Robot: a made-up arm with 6 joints.
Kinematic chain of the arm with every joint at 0, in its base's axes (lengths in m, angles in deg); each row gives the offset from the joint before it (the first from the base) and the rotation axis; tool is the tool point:
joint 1: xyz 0 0 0.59 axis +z
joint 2: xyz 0.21 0 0 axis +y
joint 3: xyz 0 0 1.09 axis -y
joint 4: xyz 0 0 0.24 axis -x
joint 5: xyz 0.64 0 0 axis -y
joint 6: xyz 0.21 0 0 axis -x
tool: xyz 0 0 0
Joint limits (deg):
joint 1: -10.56..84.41
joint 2: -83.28..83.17
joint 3: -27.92..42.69
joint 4: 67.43..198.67
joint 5: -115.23..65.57
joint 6: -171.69..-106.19
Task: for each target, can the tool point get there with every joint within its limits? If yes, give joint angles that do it. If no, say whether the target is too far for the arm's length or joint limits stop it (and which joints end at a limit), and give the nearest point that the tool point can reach.
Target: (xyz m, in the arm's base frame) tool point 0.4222 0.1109 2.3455
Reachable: yes | joints 40.02 -8.88 37.18 82.88 -63.56 -111.85
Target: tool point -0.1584 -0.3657 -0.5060
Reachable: no: joint limits stop it (at a limit: joint 1, joint 2, joint 3, joint 4) | nearest point 1.0682 -0.2508 -0.0381 | short by 1.318 m
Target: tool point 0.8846 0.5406 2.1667
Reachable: yes | joints 25.74 7.56 30.35 113.76 32.34 -141.18
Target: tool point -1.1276 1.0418 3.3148
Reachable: no: too far | nearest point -0.6678 0.2571 2.2392 | short by 1.409 m
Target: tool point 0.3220 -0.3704 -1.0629
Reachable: no: joint limits stop it (at a limit: joint 1, joint 2, joint 3, joint 4) | nearest point 1.1248 -0.2343 -0.1210 | short by 1.245 m
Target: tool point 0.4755 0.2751 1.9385
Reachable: yes | joints 30.99 -25.38 -17.26 124.14 -2.97 -140.60
